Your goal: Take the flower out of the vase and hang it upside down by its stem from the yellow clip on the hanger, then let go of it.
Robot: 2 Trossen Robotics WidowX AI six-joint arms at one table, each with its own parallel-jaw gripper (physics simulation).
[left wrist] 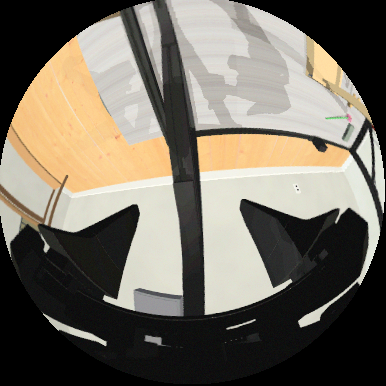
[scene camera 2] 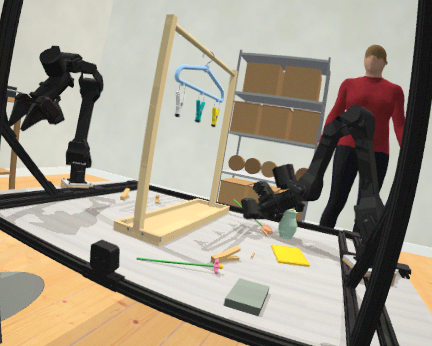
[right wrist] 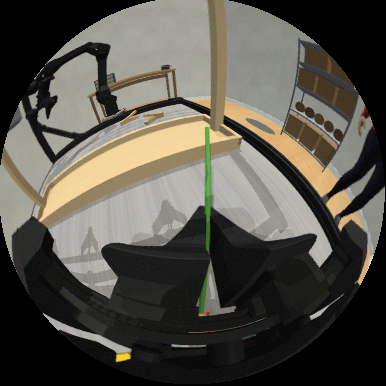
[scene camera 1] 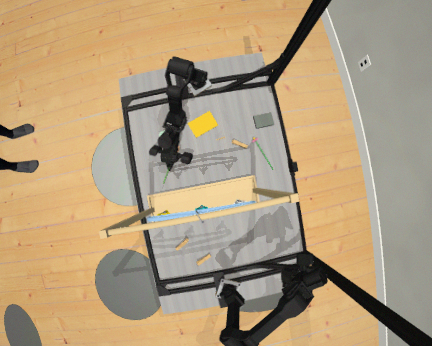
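Seen in the pictures: left gripper, between the fingertips: [left wrist: 189, 207] [scene camera 2: 14, 127] [scene camera 1: 309, 270]; right gripper, between the fingertips: [scene camera 2: 243, 216] [right wrist: 203, 210] [scene camera 1: 169, 170]; left arm's base, origin of its link: [scene camera 2: 76, 181] [right wrist: 112, 113] [scene camera 1: 228, 290]; right arm's base, origin of its link: [scene camera 1: 197, 81].
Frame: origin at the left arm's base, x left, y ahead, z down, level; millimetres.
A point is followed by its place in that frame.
The flower's green stem [scene camera 2: 256, 220] @[z -1, x 416, y 531 mm] [right wrist: 207, 185] @[z -23, x 419, y 468 mm] is in my right gripper [right wrist: 203, 210] @[z 3, x 417, y 475 mm], which is shut on it. The stem slants up past the fingers, and its orange bloom [scene camera 2: 267, 229] @[z 10, x 406, y 589 mm] hangs lower, left of the pale green vase [scene camera 2: 288, 224] @[z -16, x 451, y 631 mm]. The vase stands upright, clear of the flower. The yellow clip [scene camera 2: 215, 116] @[z -312, x 330, y 348 mm] hangs at the right end of the blue hanger [scene camera 1: 180, 215] @[z -436, x 277, y 370 mm] [scene camera 2: 215, 81] @[z -423, x 293, y 362 mm], above and left of the right gripper in scene camera 2. My left gripper [scene camera 2: 17, 124] @[z -187, x -261, y 237 mm] [left wrist: 189, 207] @[z -187, x -261, y 237 mm] is open and empty, far from the flower. The fingers partly hide the stem.
The wooden stand [scene camera 2: 155, 130] @[z -232, x 21, y 503 mm] [right wrist: 125, 150] @[z 22, x 271, y 347 mm] carries the hanger with teal [scene camera 2: 199, 111] @[z -310, x 222, y 397 mm] and white [scene camera 2: 178, 103] @[z -313, x 111, y 445 mm] clips. A pink flower [scene camera 1: 254, 140] @[z 4, x 80, y 716 mm] [scene camera 2: 216, 266] @[z 12, x 66, y 730 mm], a yellow sheet [scene camera 1: 202, 124] @[z 26, x 333, y 726 mm] [scene camera 2: 290, 255] @[z 27, x 325, y 736 mm], a grey-green block [scene camera 1: 263, 120] @[z 18, x 60, y 825 mm] [scene camera 2: 247, 295] @[z 18, x 46, y 835 mm] and wooden pegs [scene camera 1: 240, 144] @[z 13, x 137, y 681 mm] lie on the table.
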